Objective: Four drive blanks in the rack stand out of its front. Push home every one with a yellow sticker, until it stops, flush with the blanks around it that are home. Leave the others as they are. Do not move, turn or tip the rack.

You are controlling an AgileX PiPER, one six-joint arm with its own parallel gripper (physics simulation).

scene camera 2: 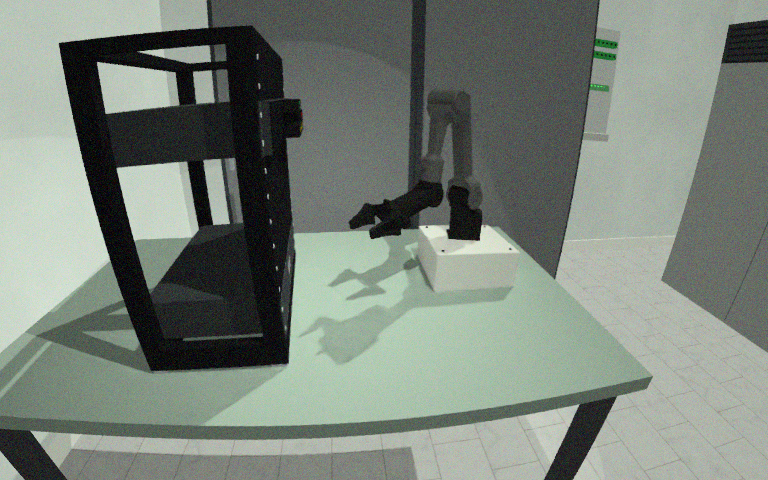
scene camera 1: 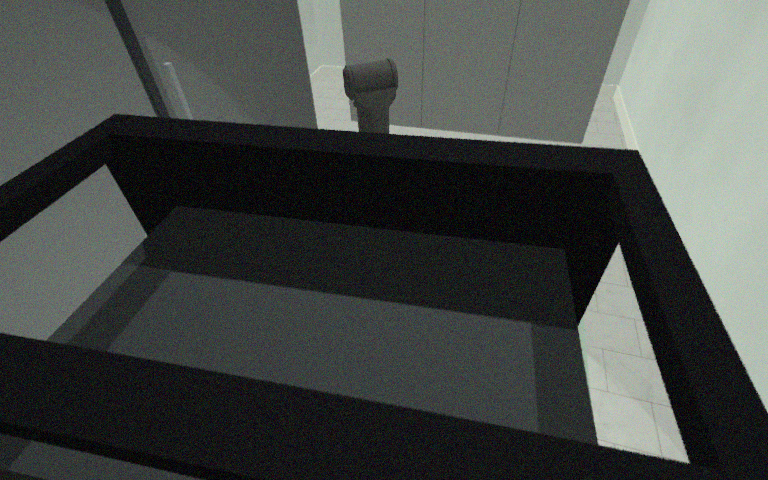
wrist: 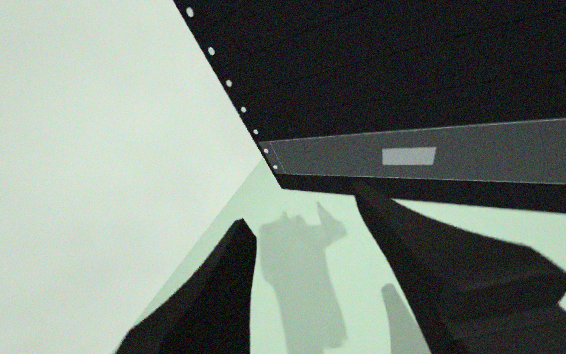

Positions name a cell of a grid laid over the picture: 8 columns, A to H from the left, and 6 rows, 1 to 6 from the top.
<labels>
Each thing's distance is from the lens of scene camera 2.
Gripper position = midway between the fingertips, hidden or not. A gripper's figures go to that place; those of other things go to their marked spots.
my gripper (scene camera 2: D3): 81 cm
black rack (scene camera 2: C4): 79 cm
</labels>
